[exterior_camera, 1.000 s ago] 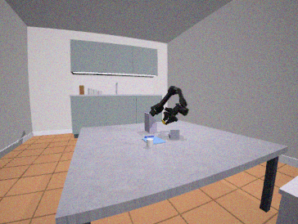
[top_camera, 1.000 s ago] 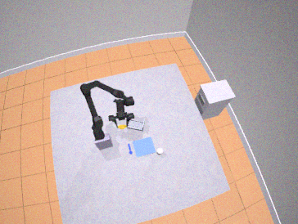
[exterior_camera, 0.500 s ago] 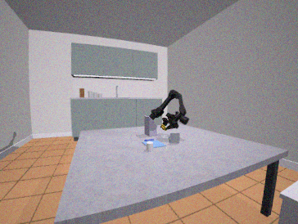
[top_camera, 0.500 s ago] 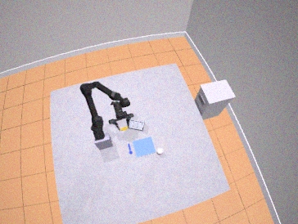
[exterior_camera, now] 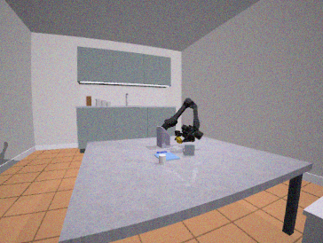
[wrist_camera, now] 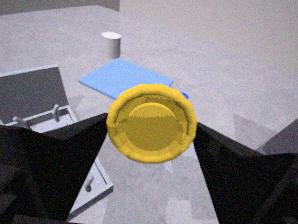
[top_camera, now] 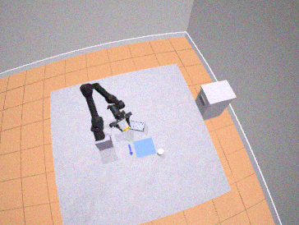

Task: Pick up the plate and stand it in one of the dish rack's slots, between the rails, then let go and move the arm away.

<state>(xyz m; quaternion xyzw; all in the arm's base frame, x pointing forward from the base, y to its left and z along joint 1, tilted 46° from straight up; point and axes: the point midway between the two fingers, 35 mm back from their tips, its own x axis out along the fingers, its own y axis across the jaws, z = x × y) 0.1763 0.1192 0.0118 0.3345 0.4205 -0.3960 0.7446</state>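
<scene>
My gripper tip is now 80 mm short of the grey dish rack, 50 mm to the right of it and 60 mm above it. From my gripper tip the other things lie so: yellow plate: 10 mm to the left; blue spoon: 140 mm to the right, 80 mm below; light blue mat: 110 mm ahead, 140 mm to the right, 80 mm below.
</scene>
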